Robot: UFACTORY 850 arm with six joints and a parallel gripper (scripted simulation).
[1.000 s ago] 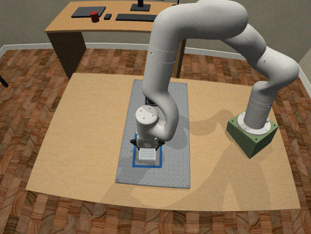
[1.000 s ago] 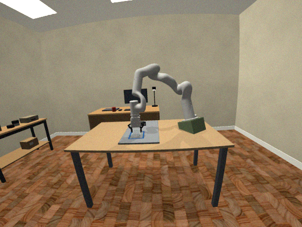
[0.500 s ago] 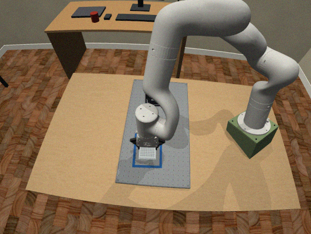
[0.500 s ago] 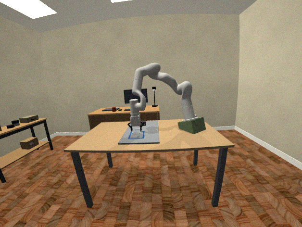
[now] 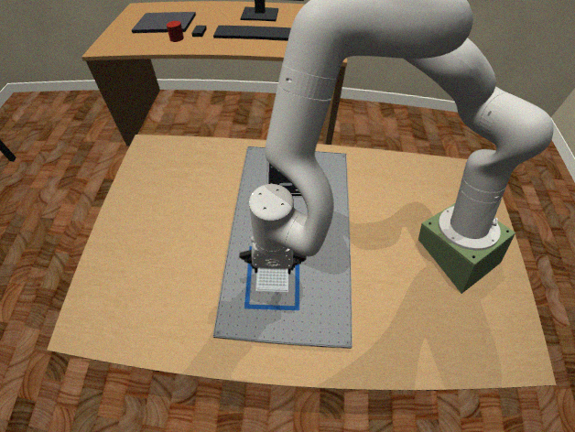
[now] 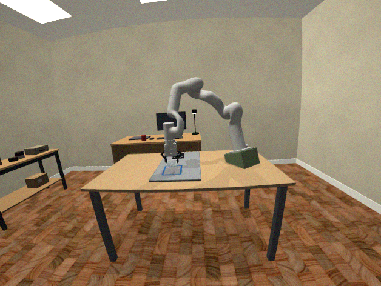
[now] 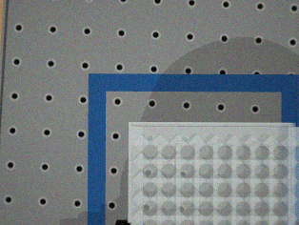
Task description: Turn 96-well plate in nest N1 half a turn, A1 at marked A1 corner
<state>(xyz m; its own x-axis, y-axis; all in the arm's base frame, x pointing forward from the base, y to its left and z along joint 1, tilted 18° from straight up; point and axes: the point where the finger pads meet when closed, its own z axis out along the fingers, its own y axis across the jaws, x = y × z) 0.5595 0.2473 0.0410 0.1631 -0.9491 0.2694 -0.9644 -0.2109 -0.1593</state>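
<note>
Now: the plate nest 4 cm ahead of my hand, 37 cm to the right of it and 7 cm below it. Also, from my hand: 96-well plate 1 cm below.
</note>
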